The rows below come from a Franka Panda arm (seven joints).
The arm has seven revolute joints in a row. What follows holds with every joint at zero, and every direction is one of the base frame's.
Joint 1 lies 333 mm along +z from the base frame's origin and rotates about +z.
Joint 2 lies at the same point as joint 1 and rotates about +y.
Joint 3 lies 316 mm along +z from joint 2 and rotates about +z.
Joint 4 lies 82.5 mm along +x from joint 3 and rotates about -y.
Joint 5 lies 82.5 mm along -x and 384 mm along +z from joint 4 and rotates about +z.
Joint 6 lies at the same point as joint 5 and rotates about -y.
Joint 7 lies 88 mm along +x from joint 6 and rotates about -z.
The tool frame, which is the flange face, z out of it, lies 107 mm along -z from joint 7; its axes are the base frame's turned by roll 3.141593, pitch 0 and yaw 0 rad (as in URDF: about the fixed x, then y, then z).
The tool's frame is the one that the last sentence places.
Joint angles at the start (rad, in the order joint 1, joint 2, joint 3, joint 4, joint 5, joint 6, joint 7): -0.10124 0.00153 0.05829 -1.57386 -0.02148 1.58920 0.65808
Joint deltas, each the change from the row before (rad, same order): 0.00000 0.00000 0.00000 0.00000 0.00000 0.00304 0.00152; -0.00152 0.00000 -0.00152 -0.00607 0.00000 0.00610 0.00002; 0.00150 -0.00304 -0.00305 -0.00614 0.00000 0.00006 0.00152; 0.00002 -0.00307 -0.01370 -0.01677 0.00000 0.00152 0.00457; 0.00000 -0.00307 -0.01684 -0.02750 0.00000 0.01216 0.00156; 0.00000 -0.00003 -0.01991 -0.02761 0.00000 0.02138 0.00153; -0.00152 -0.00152 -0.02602 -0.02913 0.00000 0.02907 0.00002; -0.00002 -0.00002 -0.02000 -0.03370 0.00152 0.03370 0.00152; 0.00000 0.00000 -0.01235 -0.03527 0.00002 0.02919 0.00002
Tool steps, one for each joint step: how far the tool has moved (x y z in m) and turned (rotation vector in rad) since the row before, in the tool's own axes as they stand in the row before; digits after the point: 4 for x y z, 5 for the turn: 0.0003 -0.0002 -0.0003 0.00186 0.00240 0.00152; 0.0013 0.0010 0.0024 -0.00006 0.00000 0.00293; -0.0004 0.0013 0.0012 -0.00204 -0.00231 0.00300; 0.0034 0.0067 0.0063 -0.00784 -0.00970 0.01795; 0.0050 0.0076 0.0105 -0.00773 -0.00999 0.01787; 0.0074 0.0080 0.0115 -0.00374 -0.00548 0.02084; 0.0100 0.0113 0.0108 0.00111 0.00024 0.02695; 0.0076 0.0077 0.0134 0.00139 -0.00159 0.02100; 0.0042 0.0050 0.0145 -0.00356 -0.00523 0.01167
